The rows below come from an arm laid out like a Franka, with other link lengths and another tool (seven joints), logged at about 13 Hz.
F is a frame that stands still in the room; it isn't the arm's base.
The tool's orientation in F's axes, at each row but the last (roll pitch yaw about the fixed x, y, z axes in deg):
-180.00 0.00 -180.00
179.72 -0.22 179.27
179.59 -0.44 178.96
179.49 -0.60 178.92
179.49 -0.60 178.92
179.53 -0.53 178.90
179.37 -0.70 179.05
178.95 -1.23 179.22
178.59 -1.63 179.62
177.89 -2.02 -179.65
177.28 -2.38 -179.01
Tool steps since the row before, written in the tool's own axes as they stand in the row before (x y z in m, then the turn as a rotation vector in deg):
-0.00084 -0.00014 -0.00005 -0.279 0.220 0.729
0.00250 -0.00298 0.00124 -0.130 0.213 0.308
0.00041 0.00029 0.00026 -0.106 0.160 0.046
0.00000 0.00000 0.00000 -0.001 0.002 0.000
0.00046 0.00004 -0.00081 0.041 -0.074 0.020
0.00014 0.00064 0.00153 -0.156 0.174 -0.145
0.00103 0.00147 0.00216 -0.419 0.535 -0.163
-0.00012 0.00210 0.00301 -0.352 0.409 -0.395
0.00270 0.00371 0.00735 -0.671 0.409 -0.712
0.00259 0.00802 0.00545 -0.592 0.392 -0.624
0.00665 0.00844 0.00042 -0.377 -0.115 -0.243
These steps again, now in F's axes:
0.00084 -0.00014 0.00005 0.279 0.220 -0.729
-0.00254 -0.00294 -0.00124 0.132 0.213 -0.307
-0.00041 0.00030 -0.00025 0.109 0.158 -0.046
0.00000 0.00000 0.00000 0.001 0.002 0.000
-0.00045 0.00004 0.00082 -0.043 -0.073 -0.020
-0.00014 0.00066 -0.00152 0.161 0.170 0.145
-0.00103 0.00151 -0.00213 0.430 0.526 0.164
0.00009 0.00215 -0.00297 0.366 0.397 0.395
-0.00288 0.00391 -0.00718 0.694 0.387 0.702
-0.00282 0.00820 -0.00506 0.612 0.373 0.617
-0.00679 0.00833 0.00026 0.389 -0.120 0.221

